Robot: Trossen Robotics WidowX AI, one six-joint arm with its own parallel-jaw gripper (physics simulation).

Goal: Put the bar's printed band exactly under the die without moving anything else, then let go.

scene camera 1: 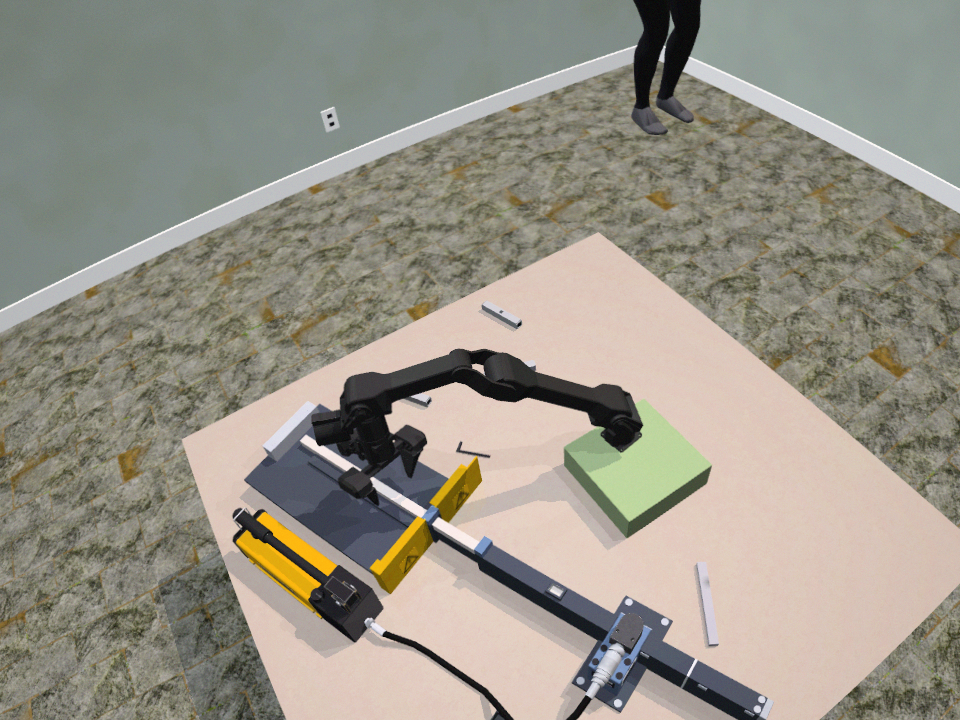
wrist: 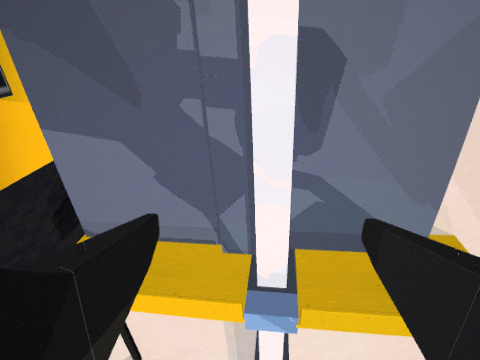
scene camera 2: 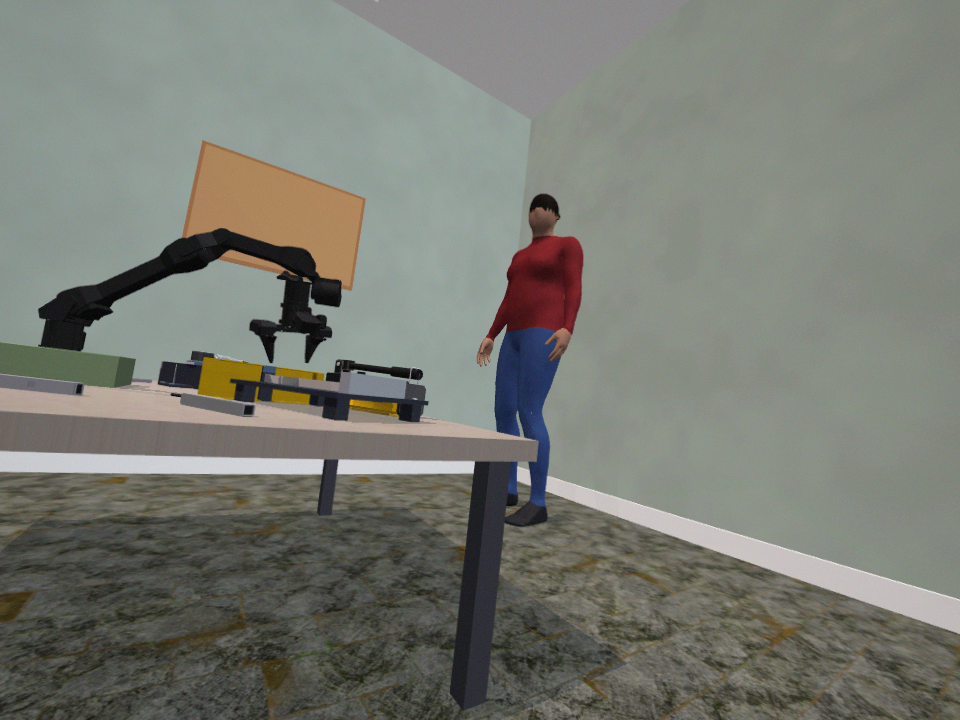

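Pixels of known places: gripper, fingertip midpoint: (scene camera 1: 393, 490) (wrist: 261, 226) (scene camera 2: 289, 362); arm's base at its link origin: (scene camera 1: 621, 435) (scene camera 2: 60, 349).
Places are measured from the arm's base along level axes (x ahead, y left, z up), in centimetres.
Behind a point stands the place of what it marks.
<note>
A long pale bar (scene camera 1: 329, 455) @(x 49.6, y -38.7, z -0.2 cm) (wrist: 274, 125) @(x 44.8, y -22.7, z -0.2 cm) lies lengthwise over the dark plate and leads to a blue guide (scene camera 1: 431, 514) @(x 41.4, y -10.6, z 2.1 cm) (wrist: 271, 310) @(x 41.6, y -11.8, z 1.8 cm) in the yellow fence. A pale stretch shows beyond the guide. The black-topped unit, apparently the die (scene camera 1: 628, 629) @(x 30.2, y 31.4, z 4.8 cm), stands over the dark channel (scene camera 1: 519, 574) @(x 36.2, y 9.7, z 0.4 cm) in a blue bracket. I cannot make out a printed band on the pale bar; a thin white line (scene camera 1: 689, 672) @(x 26.7, y 42.9, z 0.4 cm) crosses the channel past the die. My gripper (scene camera 1: 393, 488) @(x 44.3, y -19.3, z 3.3 cm) (scene camera 2: 289, 361) @(x 44.3, y -19.3, z 3.3 cm) (wrist: 261, 226) @(x 44.3, y -19.3, z 3.3 cm) is open and empty above the bar, fingers on either side of it in the wrist view.
The yellow fence (scene camera 1: 400, 554) @(x 50.8, y -8.1, z 0.9 cm) (scene camera 2: 230, 378) @(x 32.7, y -13.6, z -2.2 cm) (wrist: 195, 270) @(x 47.3, y -9.4, z -1.6 cm) stands across the end of the dark plate (scene camera 1: 341, 527) @(x 56.6, y -22.8, z -2.1 cm). A yellow and black device (scene camera 1: 290, 554) @(x 67.9, y -19.1, z 5.8 cm) lies alongside. A pale block (scene camera 1: 290, 430) @(x 53.4, y -49.2, z 1.9 cm), a hex key (scene camera 1: 474, 451) @(x 23.3, y -21.8, z -6.5 cm), loose bars (scene camera 1: 501, 313) @(x -9.3, y -52.1, z -6.7 cm) (scene camera 1: 707, 604) @(x 12.7, y 35.9, z -6.1 cm) and the green base (scene camera 1: 659, 472) @(x 1.0, y 11.8, z 0.0 cm) are around.
</note>
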